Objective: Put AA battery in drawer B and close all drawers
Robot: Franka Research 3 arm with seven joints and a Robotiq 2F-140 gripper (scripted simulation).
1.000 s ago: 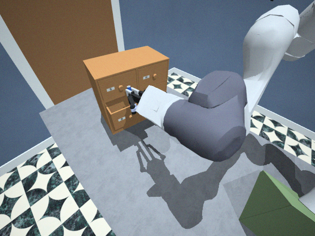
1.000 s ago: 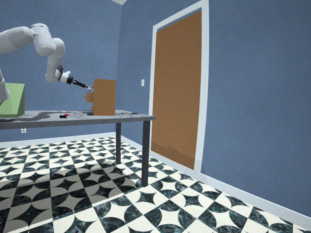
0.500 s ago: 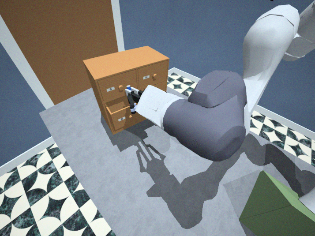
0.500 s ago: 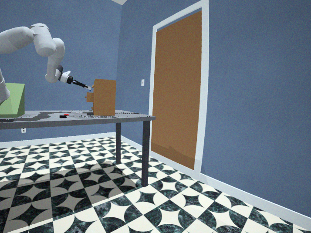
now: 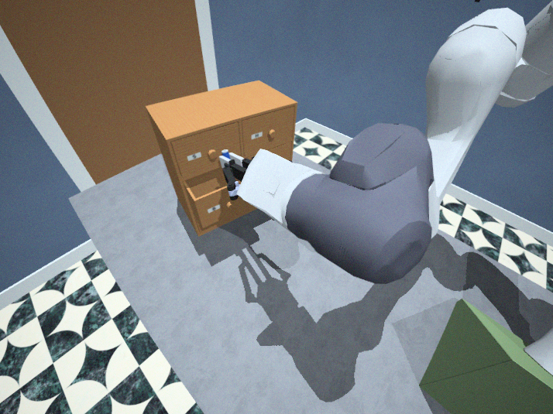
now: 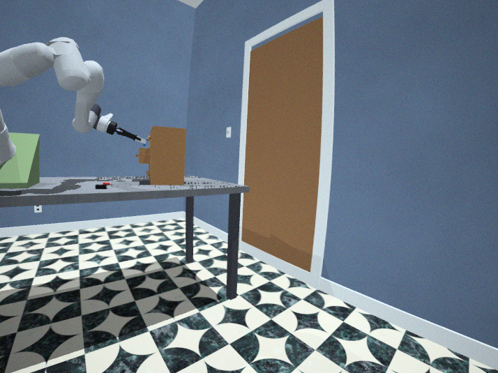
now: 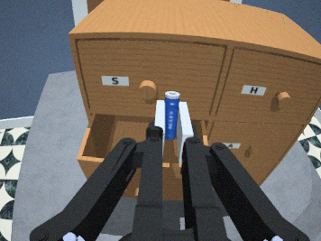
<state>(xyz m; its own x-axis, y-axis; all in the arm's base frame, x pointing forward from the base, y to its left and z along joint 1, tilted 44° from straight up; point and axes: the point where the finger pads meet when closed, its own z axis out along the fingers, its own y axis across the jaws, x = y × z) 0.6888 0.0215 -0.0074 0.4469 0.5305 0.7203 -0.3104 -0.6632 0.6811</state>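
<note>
Now: hand 3 cm short of the blue AA battery, 1 cm to the left of it and 1 cm above it. From my hand the other things lie so: small black object: 26 cm behind, 28 cm to the right, 24 cm below; then red cylinder: 22 cm behind, 14 cm to the right, 25 cm below.
</note>
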